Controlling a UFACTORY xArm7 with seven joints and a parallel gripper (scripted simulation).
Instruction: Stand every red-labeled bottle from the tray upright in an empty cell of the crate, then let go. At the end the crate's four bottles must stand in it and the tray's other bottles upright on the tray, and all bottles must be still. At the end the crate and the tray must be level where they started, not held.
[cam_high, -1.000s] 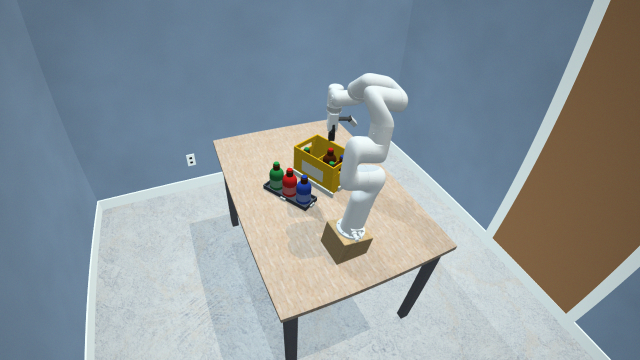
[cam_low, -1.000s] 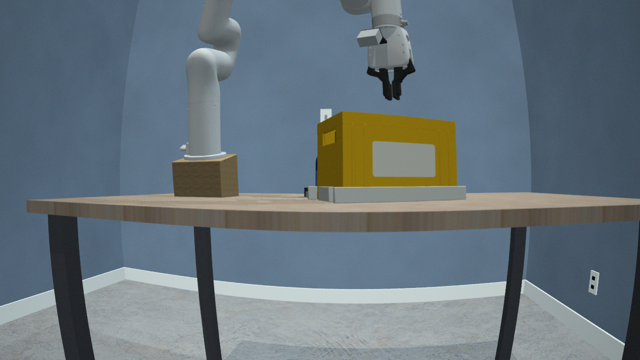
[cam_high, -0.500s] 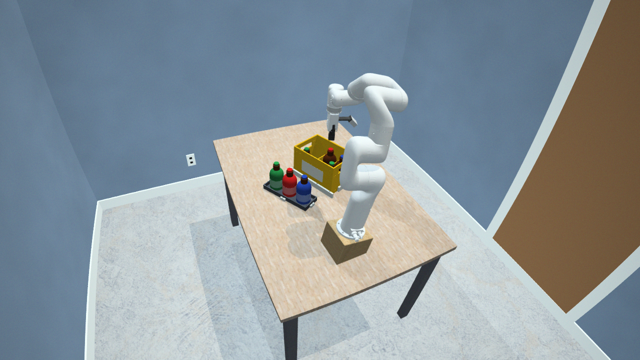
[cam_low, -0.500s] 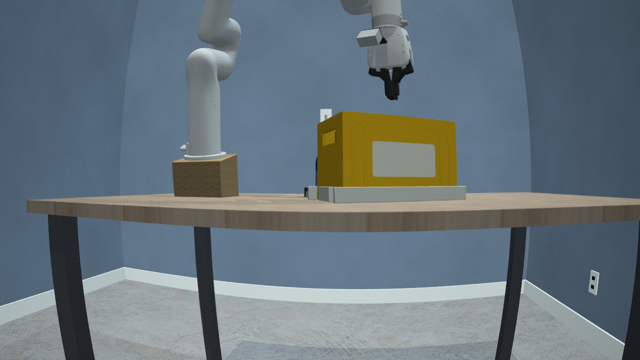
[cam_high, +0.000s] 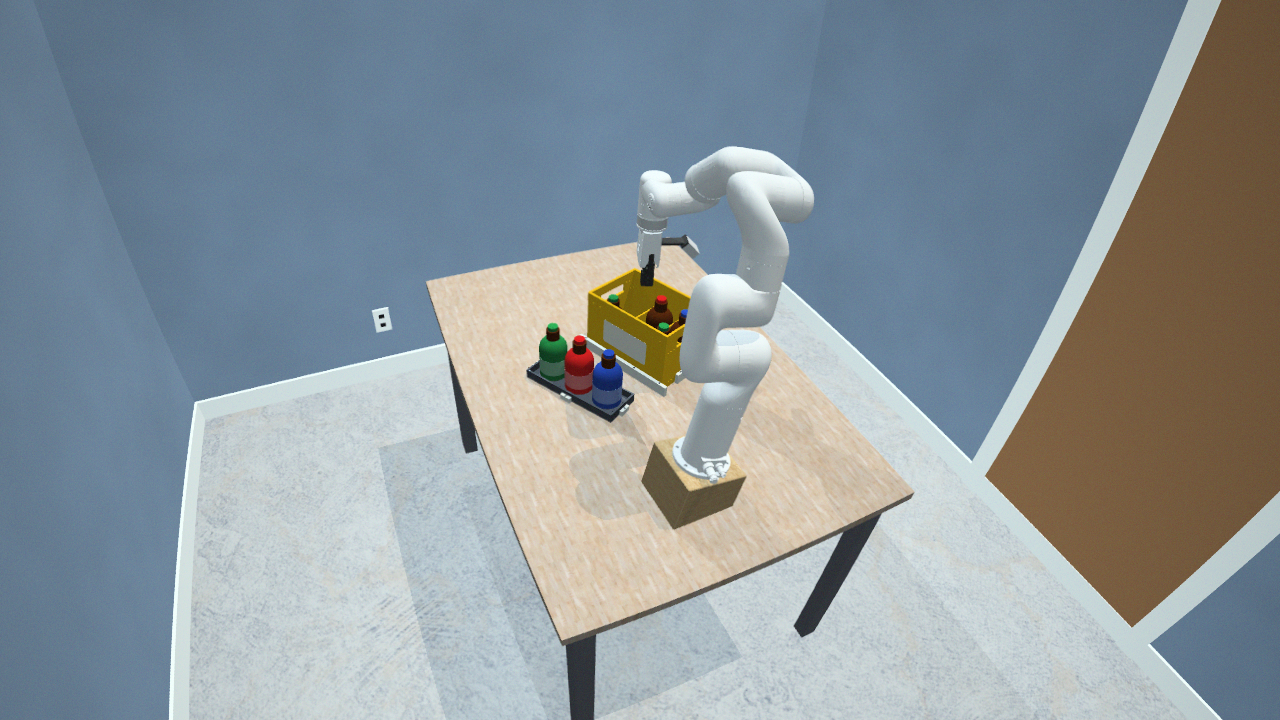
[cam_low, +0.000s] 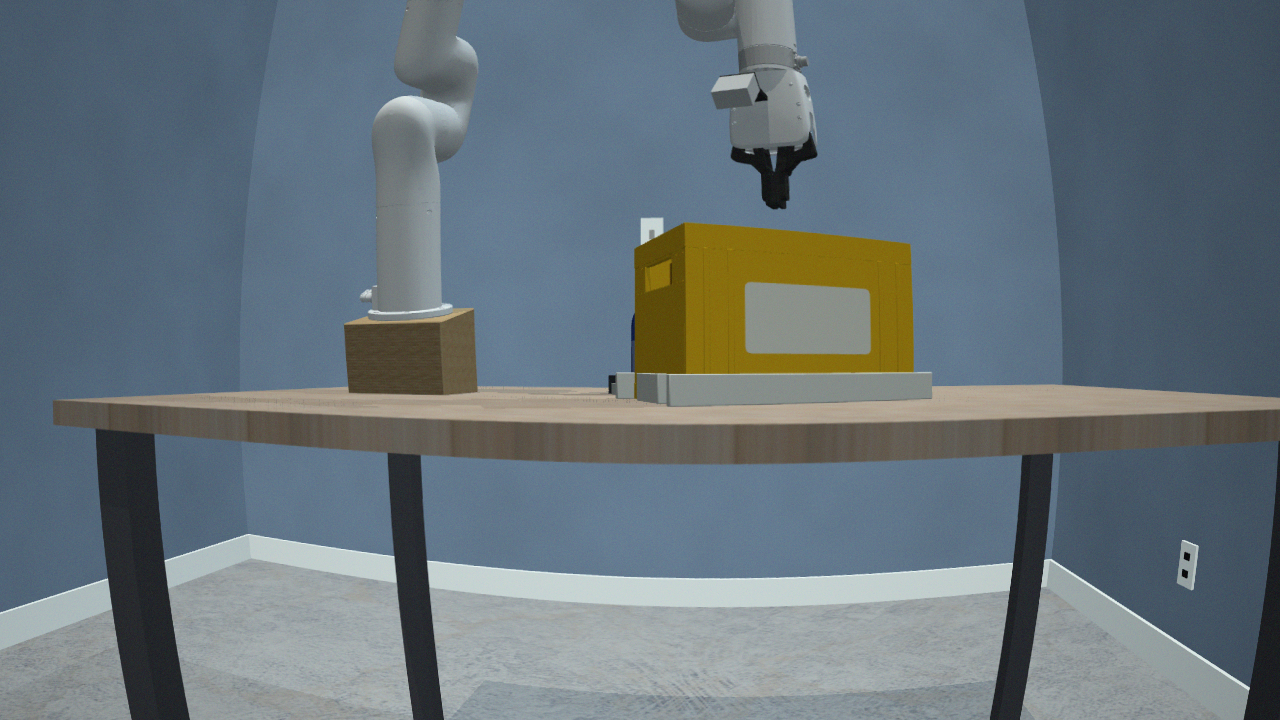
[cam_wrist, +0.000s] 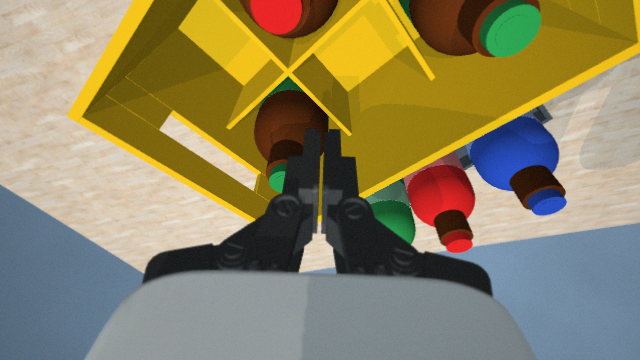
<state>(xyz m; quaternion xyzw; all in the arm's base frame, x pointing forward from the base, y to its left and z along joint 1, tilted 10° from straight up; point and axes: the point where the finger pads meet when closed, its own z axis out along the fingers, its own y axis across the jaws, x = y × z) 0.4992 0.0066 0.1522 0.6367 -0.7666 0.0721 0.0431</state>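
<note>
The red-labeled bottle is 120 mm behind my hand, 200 mm to the left of it and 160 mm below it. From my hand the other things lie so: blue bottle: 180 mm behind, 140 mm to the left, 160 mm below; yellow crate: 10 mm to the right, 160 mm below; green-labeled bottle: 50 mm behind, 250 mm to the left, 160 mm below.
</note>
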